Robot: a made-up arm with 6 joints.
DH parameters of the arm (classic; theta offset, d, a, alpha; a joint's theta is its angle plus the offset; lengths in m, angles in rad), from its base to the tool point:
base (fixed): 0 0.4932 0.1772 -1.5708
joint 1: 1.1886 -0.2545 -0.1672 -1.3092
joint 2: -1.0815 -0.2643 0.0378 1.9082
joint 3: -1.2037 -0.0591 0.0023 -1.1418
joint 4: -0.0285 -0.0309 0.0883 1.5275
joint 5: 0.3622 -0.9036 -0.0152 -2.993
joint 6: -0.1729 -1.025 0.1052 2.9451
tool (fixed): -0.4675 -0.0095 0 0
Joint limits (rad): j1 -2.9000..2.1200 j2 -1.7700..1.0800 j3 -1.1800..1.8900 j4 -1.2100..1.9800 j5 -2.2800..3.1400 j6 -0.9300..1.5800
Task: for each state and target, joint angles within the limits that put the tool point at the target. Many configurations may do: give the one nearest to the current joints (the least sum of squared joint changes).
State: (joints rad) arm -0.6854 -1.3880 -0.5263 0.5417 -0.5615 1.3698
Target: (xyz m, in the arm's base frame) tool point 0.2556 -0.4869 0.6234
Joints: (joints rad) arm -0.7408 -0.9345 -0.6783 0.4262 -0.6806 1.4445
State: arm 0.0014 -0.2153 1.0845 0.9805 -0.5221 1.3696
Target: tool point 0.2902 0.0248 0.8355
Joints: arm -0.7555 -0.8129 1.7211 0.8602 -0.1995 1.1455
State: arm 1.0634 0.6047 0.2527 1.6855 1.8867 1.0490
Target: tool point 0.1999 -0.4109 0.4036
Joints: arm 0.6697 1.0800 0.3243 1.8190 1.9064 0.7832
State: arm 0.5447 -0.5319 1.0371 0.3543 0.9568 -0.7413
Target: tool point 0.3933 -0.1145 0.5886
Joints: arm 0.1918 -0.1309 1.4234 0.7087 1.1596 -0.8036
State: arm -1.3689 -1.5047 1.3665 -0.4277 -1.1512 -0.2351
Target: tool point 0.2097 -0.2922 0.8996
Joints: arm -0.9551 -1.5633 1.0944 -0.7443 -1.5761 0.0155
